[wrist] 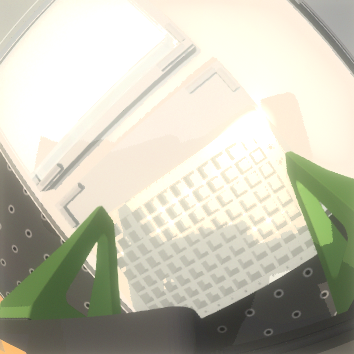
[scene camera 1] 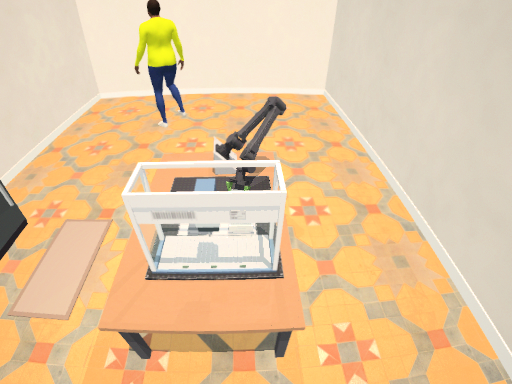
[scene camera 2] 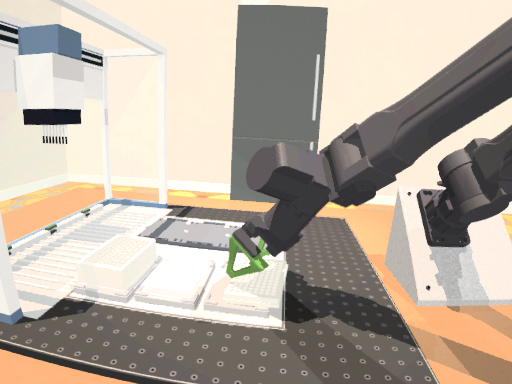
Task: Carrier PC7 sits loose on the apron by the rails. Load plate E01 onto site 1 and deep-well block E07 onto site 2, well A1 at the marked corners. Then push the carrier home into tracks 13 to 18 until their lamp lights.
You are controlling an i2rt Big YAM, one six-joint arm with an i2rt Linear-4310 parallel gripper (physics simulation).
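Frame: origin at the arm's base, x ahead, y left, z up, level; millimetres.
Seen in the pictures: gripper, fingertip midpoint: (wrist: 193, 188) (scene camera 2: 244, 264); arm's base, link origin: (scene camera 1: 221, 152) (scene camera 2: 440, 218).
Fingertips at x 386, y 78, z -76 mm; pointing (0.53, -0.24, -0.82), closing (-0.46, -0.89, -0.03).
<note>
Offsets run from my fingertips to a thing's top centre. "spot": to the spot under its first point. Level surfaces: height alone.
My gripper (scene camera 1: 237, 188) (scene camera 2: 250, 262) (wrist: 193, 188) is open, with nothing held. Its green fingertips stand over two opposite edges of a low white plate @(dx -25, dy +18, dz -6 mm) (scene camera 2: 262, 286) (wrist: 215, 225) with a grid of square wells. The plate seems tilted and lies off the corner brackets of its nest @(spot: dx +30, dy +10, dz -28 mm) (wrist: 150, 155). A tall white block @(dx +219, dy +13, dz +14 mm) (scene camera 2: 117, 262) with small round holes stands at the left in scene camera 2. A flat grey carrier-like tray @(dx +99, dy -197, dz -10 mm) (scene camera 2: 197, 232) lies behind the white nests, near the rails (scene camera 2: 55, 252). The labels and well A1 cannot be read. I cannot tell which item is E01, E07 or PC7.
A middle white nest @(spot: dx +106, dy +53, dz -14 mm) (scene camera 2: 175, 282) stands between the block and the gridded plate. The white gantry frame (scene camera 1: 205, 200) (scene camera 2: 162, 125) encloses the rails, with a pipetting head @(dx +440, dy -132, dz +362 mm) (scene camera 2: 52, 82) above. The dark perforated board @(dz -40 mm) (scene camera 2: 345, 280) reaches toward my arm's base (scene camera 2: 452, 270). A person (scene camera 1: 160, 45) stands far back.
</note>
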